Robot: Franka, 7 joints.
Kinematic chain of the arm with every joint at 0, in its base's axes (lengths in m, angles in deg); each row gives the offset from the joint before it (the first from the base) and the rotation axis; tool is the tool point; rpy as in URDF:
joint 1: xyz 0 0 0.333 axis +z
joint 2: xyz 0 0 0 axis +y
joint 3: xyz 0 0 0.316 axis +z
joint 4: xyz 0.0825 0 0 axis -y
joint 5: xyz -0.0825 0 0.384 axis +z
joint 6: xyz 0 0 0 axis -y
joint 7: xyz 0.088 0 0 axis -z
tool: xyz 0 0 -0.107 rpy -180 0 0
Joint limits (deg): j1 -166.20..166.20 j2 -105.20..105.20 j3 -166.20..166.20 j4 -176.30..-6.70 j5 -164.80..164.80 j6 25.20..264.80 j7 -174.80..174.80
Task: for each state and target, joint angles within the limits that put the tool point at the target. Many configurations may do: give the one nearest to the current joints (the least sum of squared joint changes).
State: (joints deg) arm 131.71 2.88 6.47 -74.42 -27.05 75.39 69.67
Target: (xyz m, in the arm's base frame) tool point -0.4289 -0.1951 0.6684
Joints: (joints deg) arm 163.83 -9.16 41.33 -89.67 -16.69 67.81 69.67
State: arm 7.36 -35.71 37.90 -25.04 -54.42 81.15 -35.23
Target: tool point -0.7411 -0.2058 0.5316
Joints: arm 14.68 -86.27 35.75 -6.70 -58.22 86.25 -35.23
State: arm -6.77 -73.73 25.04 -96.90 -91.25 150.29 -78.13
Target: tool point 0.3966 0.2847 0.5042
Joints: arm -12.30 -24.83 41.59 -133.36 -92.49 151.67 -78.13
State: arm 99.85 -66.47 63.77 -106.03 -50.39 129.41 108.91
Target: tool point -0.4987 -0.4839 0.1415
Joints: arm 101.14 -93.61 106.05 -90.92 -50.38 140.39 108.91
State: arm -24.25 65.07 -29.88 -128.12 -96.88 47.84 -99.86
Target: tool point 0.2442 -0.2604 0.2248
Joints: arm -2.63 42.04 -22.70 -144.05 -86.64 28.63 -99.86
